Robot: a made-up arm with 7 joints. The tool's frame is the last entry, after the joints. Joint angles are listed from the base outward. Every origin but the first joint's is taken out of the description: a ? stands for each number. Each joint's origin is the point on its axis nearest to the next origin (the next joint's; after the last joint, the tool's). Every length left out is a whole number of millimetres.
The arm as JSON. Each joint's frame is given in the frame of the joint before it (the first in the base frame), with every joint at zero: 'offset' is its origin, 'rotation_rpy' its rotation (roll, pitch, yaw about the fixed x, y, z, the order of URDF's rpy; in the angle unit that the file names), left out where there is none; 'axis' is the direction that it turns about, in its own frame. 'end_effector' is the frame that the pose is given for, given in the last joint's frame.
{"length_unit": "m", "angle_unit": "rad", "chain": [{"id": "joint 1", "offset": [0.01, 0.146, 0.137], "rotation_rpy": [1.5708, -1.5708, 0.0], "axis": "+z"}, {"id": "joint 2", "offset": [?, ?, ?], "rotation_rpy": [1.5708, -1.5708, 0.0], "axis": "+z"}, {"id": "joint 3", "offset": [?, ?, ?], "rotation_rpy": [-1.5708, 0.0, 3.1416], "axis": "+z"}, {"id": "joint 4", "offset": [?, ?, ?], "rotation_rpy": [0.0, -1.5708, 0.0], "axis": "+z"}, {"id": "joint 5", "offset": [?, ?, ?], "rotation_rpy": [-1.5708, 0.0, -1.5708], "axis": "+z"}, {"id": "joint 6", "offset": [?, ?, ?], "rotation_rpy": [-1.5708, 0.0, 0.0], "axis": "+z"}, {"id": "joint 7", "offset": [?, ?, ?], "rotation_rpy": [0.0, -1.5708, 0.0], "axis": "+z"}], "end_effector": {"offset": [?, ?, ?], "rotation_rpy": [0.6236, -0.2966, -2.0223]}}
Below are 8 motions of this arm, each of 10 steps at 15 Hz.
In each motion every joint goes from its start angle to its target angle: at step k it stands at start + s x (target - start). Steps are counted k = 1, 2, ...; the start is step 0. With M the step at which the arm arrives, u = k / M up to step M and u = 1 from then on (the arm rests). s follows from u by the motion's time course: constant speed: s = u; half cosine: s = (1 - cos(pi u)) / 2; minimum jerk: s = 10 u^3 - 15 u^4 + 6 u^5.
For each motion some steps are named. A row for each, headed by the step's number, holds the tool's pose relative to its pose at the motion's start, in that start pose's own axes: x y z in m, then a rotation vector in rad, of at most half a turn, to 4 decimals.
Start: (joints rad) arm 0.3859 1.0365 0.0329 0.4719 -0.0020 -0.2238 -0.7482
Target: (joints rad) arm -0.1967 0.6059 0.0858 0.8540 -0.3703 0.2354 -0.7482
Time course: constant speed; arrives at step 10
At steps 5, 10:
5: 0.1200 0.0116 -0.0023 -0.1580 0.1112 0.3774
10: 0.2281 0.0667 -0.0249 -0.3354 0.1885 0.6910

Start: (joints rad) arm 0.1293 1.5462 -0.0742 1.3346 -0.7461 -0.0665 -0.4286
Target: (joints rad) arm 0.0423 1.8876 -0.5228 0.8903 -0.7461 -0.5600 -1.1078
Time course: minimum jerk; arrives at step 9
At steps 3, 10:
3: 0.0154 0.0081 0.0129 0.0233 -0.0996 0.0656
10: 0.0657 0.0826 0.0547 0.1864 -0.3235 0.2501

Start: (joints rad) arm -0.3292 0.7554 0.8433 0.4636 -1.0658 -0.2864 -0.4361
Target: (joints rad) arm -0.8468 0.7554 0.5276 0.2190 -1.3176 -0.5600 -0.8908
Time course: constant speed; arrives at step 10
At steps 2, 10:
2: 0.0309 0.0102 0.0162 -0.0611 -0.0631 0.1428
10: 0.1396 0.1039 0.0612 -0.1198 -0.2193 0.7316

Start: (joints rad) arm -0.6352 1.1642 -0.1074 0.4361 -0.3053 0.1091 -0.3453
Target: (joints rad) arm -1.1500 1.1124 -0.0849 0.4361 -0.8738 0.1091 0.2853
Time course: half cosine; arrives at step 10
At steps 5, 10:
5: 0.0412 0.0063 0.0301 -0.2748 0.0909 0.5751
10: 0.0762 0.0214 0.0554 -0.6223 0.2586 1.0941

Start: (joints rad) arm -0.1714 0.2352 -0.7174 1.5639 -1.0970 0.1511 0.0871
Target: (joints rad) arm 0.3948 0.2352 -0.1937 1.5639 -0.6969 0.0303 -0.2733
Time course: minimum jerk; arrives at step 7
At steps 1, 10:
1: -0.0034 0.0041 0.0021 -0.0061 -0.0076 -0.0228
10: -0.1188 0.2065 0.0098 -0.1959 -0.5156 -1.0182

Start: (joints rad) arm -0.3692 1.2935 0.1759 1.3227 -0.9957 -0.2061 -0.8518
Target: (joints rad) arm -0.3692 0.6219 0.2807 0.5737 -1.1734 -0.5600 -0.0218
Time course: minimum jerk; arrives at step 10
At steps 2, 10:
2: 0.0119 -0.0057 -0.0079 0.0325 0.0761 0.0434
10: 0.1185 -0.1012 -0.2278 1.0699 1.1084 0.6820

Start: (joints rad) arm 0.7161 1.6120 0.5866 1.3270 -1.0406 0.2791 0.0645
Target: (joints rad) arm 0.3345 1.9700 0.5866 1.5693 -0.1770 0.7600 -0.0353
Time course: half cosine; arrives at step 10
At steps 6, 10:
6: -0.0509 0.0066 -0.0742 0.3306 0.0161 -0.1041
10: -0.0663 0.0091 -0.1253 0.5099 0.0607 -0.0267

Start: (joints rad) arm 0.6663 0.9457 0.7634 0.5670 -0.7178 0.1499 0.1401
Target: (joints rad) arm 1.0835 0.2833 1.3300 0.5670 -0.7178 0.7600 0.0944
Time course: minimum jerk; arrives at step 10
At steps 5, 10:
5: 0.0413 -0.0938 -0.0091 0.3868 0.5250 -0.1682
10: 0.0875 -0.1830 -0.0573 0.6671 1.1274 -0.1087

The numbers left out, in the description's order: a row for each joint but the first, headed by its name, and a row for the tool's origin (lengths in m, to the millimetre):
joint 2: 0.015 -0.024 0.0
joint 3: -0.029 0.268 0.0
joint 4: -0.01 -0.019 0.0
joint 5: -0.177 0.001 0.0
joint 6: 0.005 -0.018 0.0
joint 7: -0.011 -0.006 0.0
tool: -0.011 -0.024 0.0

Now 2 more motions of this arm.
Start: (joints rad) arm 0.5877 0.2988 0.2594 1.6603 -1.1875 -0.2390 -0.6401
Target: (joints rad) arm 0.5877 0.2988 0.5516 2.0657 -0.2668 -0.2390 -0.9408
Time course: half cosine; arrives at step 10
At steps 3, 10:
3: -0.0159 0.0031 0.0016 -0.0089 -0.0061 -0.2548
10: -0.0861 0.0323 -0.0082 0.0410 -0.0932 -1.1845

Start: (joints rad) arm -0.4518 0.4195 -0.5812 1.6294 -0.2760 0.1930 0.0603
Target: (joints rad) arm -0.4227 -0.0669 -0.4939 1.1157 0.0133 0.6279 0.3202
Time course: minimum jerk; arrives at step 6
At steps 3, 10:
3: -0.0217 -0.0528 0.0170 0.2655 0.4332 -0.1264
10: -0.0466 -0.1103 0.0227 0.5979 0.8783 -0.1546

